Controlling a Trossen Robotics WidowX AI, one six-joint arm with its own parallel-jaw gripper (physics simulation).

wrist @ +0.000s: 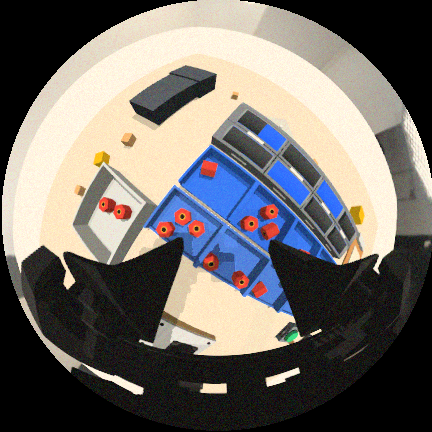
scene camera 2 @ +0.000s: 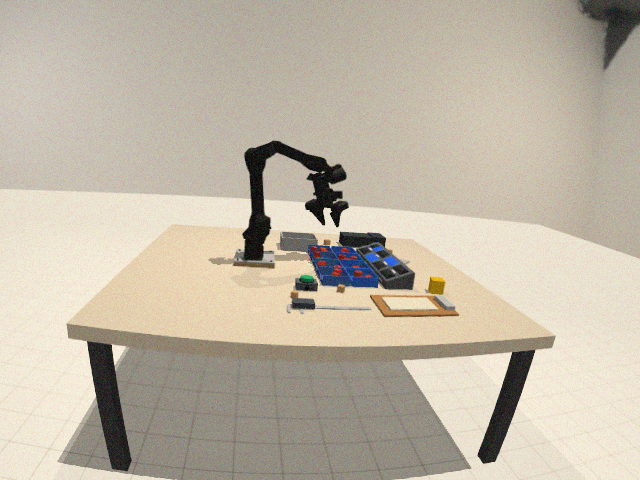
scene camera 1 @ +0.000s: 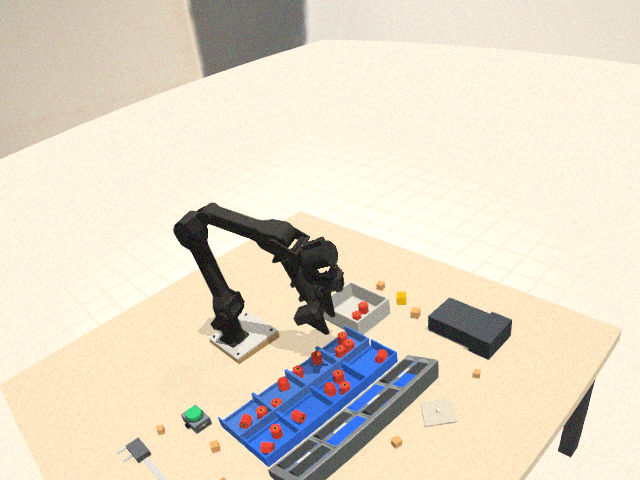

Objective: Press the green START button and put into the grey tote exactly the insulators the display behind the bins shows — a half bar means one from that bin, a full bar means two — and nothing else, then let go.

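Frame: origin at the arm's base, x back, y right, z up, level; millimetres.
Seen in the pictures: gripper, between the fingertips: [wrist: 226, 244] [scene camera 2: 330, 226] [scene camera 1: 330, 325]; arm's base, origin of its link: [wrist: 180, 348] [scene camera 2: 252, 257] [scene camera 1: 234, 337].
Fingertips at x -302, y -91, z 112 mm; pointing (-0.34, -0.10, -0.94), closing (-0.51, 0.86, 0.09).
Observation:
Offsets run from my fingertips to a thing's middle. "*": to the spot under its first point.
My gripper [scene camera 1: 329, 323] [scene camera 2: 330, 225] [wrist: 226, 244] is open and empty, high above the arm-side row of the blue bins [scene camera 2: 330, 281] [wrist: 220, 192]. In the wrist view, a red insulator @[dx +49, dy +23, dz -115 mm] [wrist: 211, 262] with a dark shadow over it lies in the second bin from the tote; another insulator @[dx +53, dy +90, dz -115 mm] [wrist: 241, 280] lies in that same bin. The grey tote @[dx +88, dy -184, dz -107 mm] [scene camera 1: 379, 312] [scene camera 2: 298, 242] [wrist: 131, 227] holds two red insulators, one @[dx +76, dy -206, dz -116 mm] [scene camera 1: 363, 307] [wrist: 106, 204] beside the other @[dx +65, dy -163, dz -116 mm] [scene camera 1: 356, 314] [wrist: 122, 211]. The display @[* dx -242, dy -59, dz -77 mm] [scene camera 1: 429, 369] shows one half and two longer blue bars. The green START button @[dx +153, dy +354, dz -114 mm] [scene camera 1: 194, 413] [scene camera 2: 306, 279] [wrist: 291, 336] stands near the bins' far end from the tote.
A dark box @[dx -230, dy -272, dz -106 mm] [scene camera 1: 467, 328] [scene camera 2: 361, 239] [wrist: 172, 95] stands beyond the tote and display. A yellow cube @[dx +11, dy -303, dz -121 mm] [scene camera 1: 401, 298] [wrist: 102, 159] and small orange cubes lie around. A caliper @[dx +120, dy +534, dz -125 mm] [scene camera 1: 138, 450] [scene camera 2: 302, 303] lies near the button, and a clipboard @[* dx -24, dy +556, dz -128 mm] [scene camera 2: 382, 310] lies near the display.

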